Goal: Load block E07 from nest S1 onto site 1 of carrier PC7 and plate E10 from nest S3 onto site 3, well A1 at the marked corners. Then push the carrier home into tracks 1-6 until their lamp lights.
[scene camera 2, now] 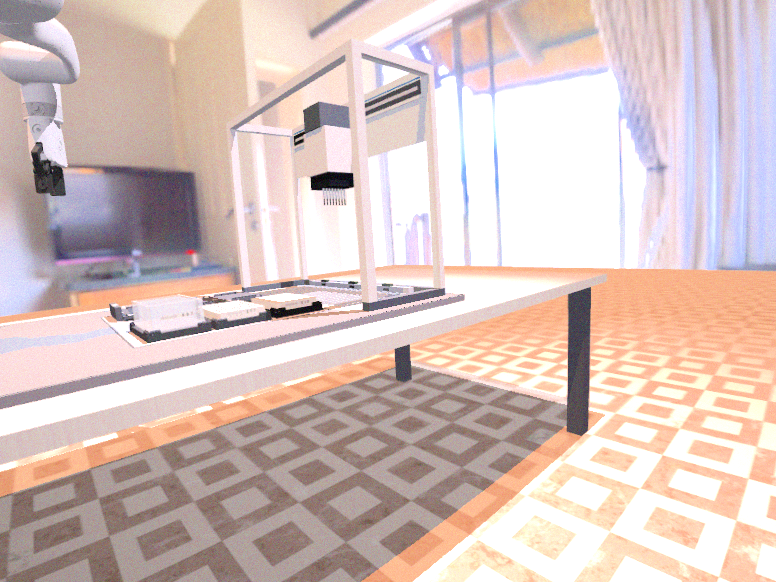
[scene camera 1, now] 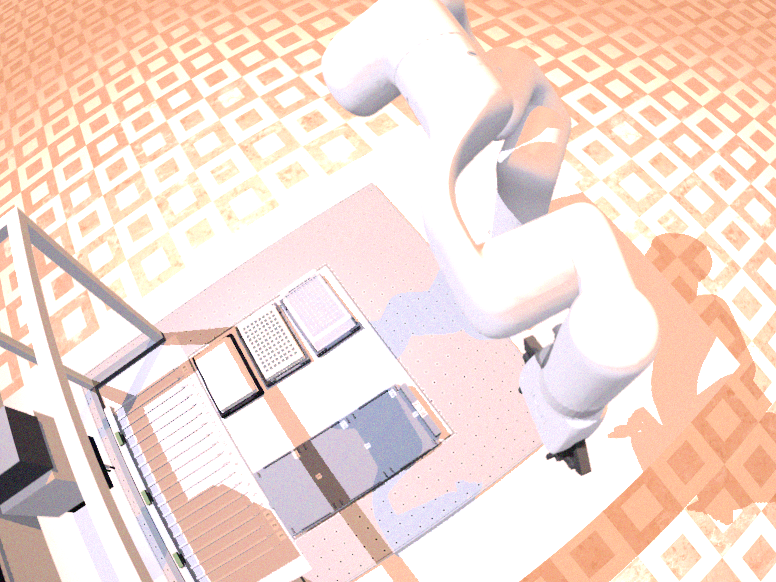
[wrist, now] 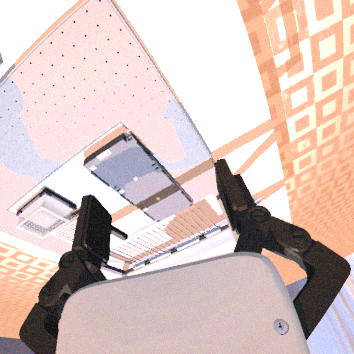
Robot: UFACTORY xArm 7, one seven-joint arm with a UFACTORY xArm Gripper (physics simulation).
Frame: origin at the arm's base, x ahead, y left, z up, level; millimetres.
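Seen in the pictures: gripper, between the fingertips: [scene camera 2: 51, 194] [scene camera 1: 543, 420] [wrist: 157, 189].
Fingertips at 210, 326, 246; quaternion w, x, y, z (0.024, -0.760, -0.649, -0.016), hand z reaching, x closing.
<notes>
Pixels of each thing's top centre, then the offset from my fingertips to it, as dx, dy, dz.
- tall translucent well block, centre of its top: [scene camera 1: 313, 304] [scene camera 2: 165, 300] [wrist: 41, 224] +185, -392, -229
- perforated plate, centre of its top: [scene camera 1: 269, 340] [scene camera 2: 229, 306] [wrist: 75, 231] +292, -379, -256
- plain white plate, centre of its top: [scene camera 1: 223, 372] [scene camera 2: 282, 297] [wrist: 102, 243] +400, -361, -256
- blue-grey carrier, centre of its top: [scene camera 1: 343, 458] [scene camera 2: 189, 294] [wrist: 146, 193] +258, -117, -253
A tall translucent well block [scene camera 1: 318, 311] [scene camera 2: 167, 313] [wrist: 44, 218], a perforated plate [scene camera 1: 270, 341] [scene camera 2: 235, 309] and a plain white plate [scene camera 1: 226, 375] [scene camera 2: 287, 300] sit in a row in dark nests. Their labels are too small to read. The blue-grey carrier [scene camera 1: 398, 438] [wrist: 120, 170] lies flat, bare of labware, with its end near the slatted tracks [scene camera 1: 194, 438] [wrist: 150, 240]. My gripper [scene camera 1: 557, 405] [scene camera 2: 49, 187] [wrist: 157, 189] is open and empty, high above the table, past the carrier's outer end. In the wrist view a finger hides part of the nest row.
A white gantry frame [scene camera 1: 47, 313] [scene camera 2: 363, 187] stands over the far end of the tracks, with a pipetting head [scene camera 1: 31, 463] [scene camera 2: 332, 150] hanging in it. Small green parts [scene camera 1: 146, 497] sit along the rail at the tracks' far end; whether any is lit cannot be told.
</notes>
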